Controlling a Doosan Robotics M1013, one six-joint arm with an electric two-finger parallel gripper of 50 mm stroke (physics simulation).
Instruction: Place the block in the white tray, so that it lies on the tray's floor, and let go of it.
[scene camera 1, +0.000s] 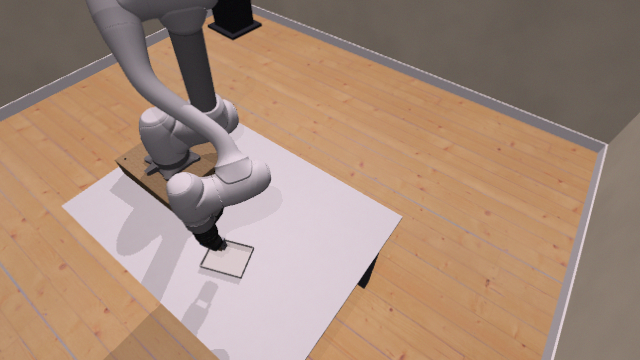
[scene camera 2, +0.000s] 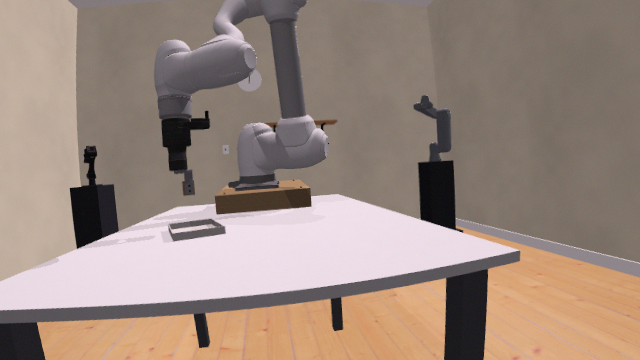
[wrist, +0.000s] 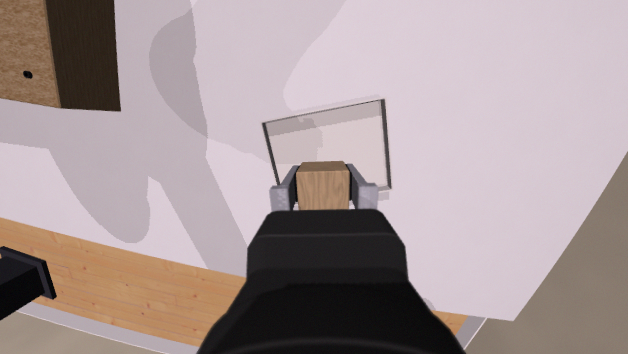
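Where they show: gripper, fingertip midpoint: (scene camera 1: 219, 245) (scene camera 2: 190, 193) (wrist: 322, 175); arm's base, origin of the base link: (scene camera 1: 173, 159) (scene camera 2: 258, 187).
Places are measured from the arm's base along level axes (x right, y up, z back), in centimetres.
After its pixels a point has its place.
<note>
The wooden block (wrist: 323, 189) @[z -50.9, x 14.2, y 5.8 cm] is held between the two fingers of my gripper (wrist: 322, 175) @[z -50.8, x 14.2, y 2.1 cm] (scene camera 2: 188, 187) @[z -50.8, x 14.2, y 2.1 cm]. In scene camera 2 the gripper is raised well above the table, higher than the tray's walls. The white tray (wrist: 387, 145) @[z -59.0, x 10.0, y -6.9 cm] (scene camera 1: 247, 263) @[z -59.8, x 10.5, y -6.9 cm] (scene camera 2: 200, 233) @[z -59.2, x 9.9, y -7.4 cm] lies on the table with thin dark-edged walls, and its floor shows no object. In the wrist view the block overlaps the tray's near side. In scene camera 1 the gripper covers the tray's upper left corner, and the block is hidden there.
The white table (scene camera 1: 320, 240) @[z -74.2, x -15.8, y -8.4 cm] (scene camera 2: 310, 250) @[z -78.4, x -15.6, y -8.4 cm] carries the tray and the brown wooden base (scene camera 2: 262, 199) @[z -17.1, x -2.7, y -4.0 cm] (wrist: 85, 55) @[z -17.8, x 8.5, y -4.4 cm] of the arm. The base stands behind the tray in scene camera 2. Black pedestals (scene camera 2: 436, 192) (scene camera 2: 95, 212) with small arms stand beyond the table. Arm shadows fall across the table.
</note>
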